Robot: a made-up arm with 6 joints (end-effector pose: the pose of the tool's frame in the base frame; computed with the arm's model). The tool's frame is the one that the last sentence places.
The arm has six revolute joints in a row. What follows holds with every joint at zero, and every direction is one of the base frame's.
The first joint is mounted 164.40 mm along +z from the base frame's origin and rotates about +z.
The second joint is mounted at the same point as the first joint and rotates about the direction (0, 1, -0.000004).
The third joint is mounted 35.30 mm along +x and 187.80 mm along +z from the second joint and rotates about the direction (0, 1, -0.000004).
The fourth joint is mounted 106.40 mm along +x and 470.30 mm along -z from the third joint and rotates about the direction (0, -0.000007, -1).
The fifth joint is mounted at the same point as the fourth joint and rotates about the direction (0, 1, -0.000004).
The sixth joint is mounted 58.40 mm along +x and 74.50 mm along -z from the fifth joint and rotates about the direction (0, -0.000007, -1).
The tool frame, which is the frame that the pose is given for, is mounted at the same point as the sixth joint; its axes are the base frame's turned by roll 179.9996, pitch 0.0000 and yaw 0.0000 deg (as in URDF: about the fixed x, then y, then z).
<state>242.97 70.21 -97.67 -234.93 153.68 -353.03</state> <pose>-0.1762 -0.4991 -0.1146 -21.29 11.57 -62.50</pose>
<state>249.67 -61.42 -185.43 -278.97 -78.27 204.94</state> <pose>0.1260 0.5813 0.3436 -93.47 0.43 55.32</pose>
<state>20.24 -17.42 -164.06 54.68 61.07 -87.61</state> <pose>-0.1248 -0.0139 0.9092 60.22 -0.87 166.10</pose>
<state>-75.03 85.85 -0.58 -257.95 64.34 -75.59</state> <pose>-0.0519 0.3525 -0.0177 130.89 70.06 169.38</pose>
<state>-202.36 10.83 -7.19 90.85 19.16 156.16</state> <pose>-0.1179 0.0817 -0.2232 175.52 -18.93 -89.24</pose>
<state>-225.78 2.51 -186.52 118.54 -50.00 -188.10</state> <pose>0.0949 0.0217 0.8185 3.76 -48.07 -115.39</pose>
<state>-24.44 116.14 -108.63 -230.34 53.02 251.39</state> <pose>0.1903 -0.0659 -0.5229 -132.05 -8.13 -51.94</pose>
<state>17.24 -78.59 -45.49 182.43 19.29 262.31</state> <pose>0.2328 0.0736 0.6128 -36.58 -2.58 -77.57</pose>
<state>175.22 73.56 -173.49 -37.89 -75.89 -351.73</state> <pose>-0.5877 -0.0042 0.4302 36.80 -6.26 -6.78</pose>
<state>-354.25 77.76 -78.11 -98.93 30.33 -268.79</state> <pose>0.2961 0.0425 -0.3937 149.63 -0.96 13.64</pose>
